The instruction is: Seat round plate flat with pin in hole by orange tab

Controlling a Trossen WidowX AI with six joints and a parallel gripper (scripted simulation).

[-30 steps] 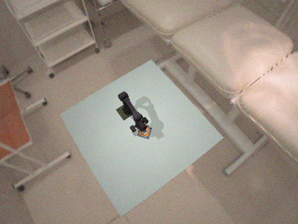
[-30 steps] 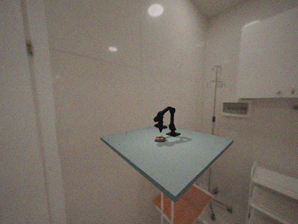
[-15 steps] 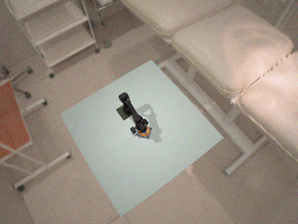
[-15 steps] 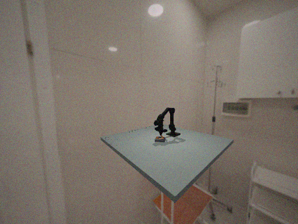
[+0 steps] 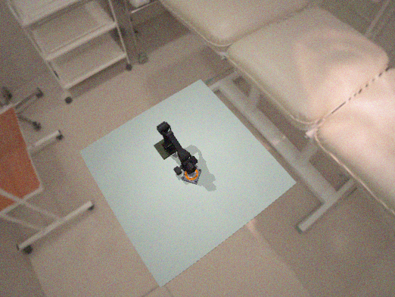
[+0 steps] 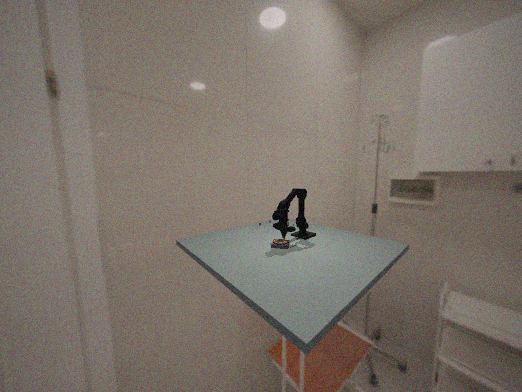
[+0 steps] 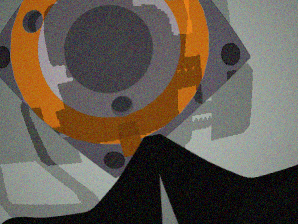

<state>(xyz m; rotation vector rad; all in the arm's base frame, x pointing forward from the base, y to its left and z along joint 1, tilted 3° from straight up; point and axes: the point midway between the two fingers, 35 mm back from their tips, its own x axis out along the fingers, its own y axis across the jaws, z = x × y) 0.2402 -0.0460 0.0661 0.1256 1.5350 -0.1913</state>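
My gripper tip is now 5 cm short of the grey base and 2 cm above it.
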